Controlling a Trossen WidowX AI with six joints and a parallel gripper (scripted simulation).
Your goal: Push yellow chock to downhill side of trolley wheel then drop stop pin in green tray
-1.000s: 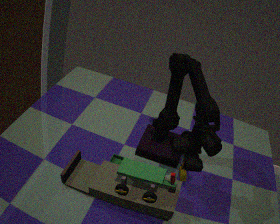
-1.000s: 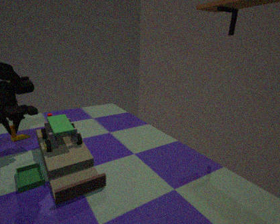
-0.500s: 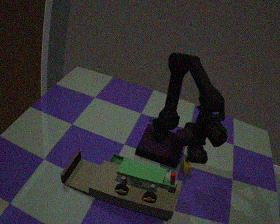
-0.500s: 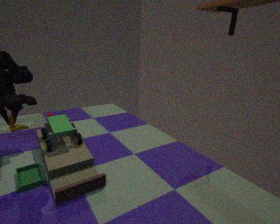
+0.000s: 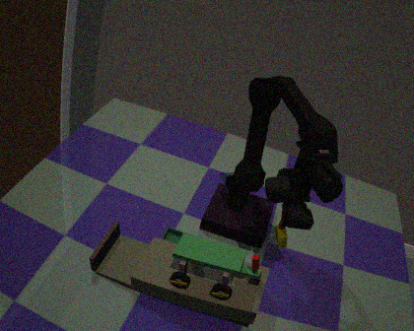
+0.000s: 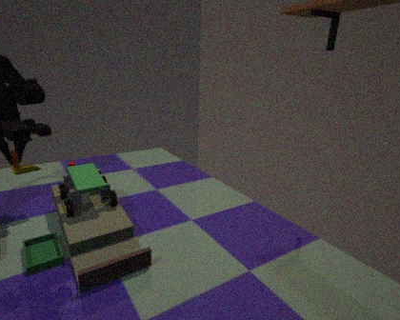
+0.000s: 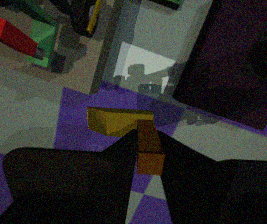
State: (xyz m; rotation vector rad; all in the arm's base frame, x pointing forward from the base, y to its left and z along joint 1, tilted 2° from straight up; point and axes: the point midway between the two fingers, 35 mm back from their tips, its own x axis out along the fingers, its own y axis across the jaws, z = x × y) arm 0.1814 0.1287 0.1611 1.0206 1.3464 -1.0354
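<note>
Right now my gripper tip is 20 mm short of the yellow chock and 10 mm above it. The rest, counted from my gripper tip: red-headed stop pin (130 mm ahead, 40 mm below, 30 mm to the right); raised lip (400 mm to the right, 140 mm below, 140 mm ahead); trolley (150 mm ahead, 140 mm to the right, 60 mm below).
</note>
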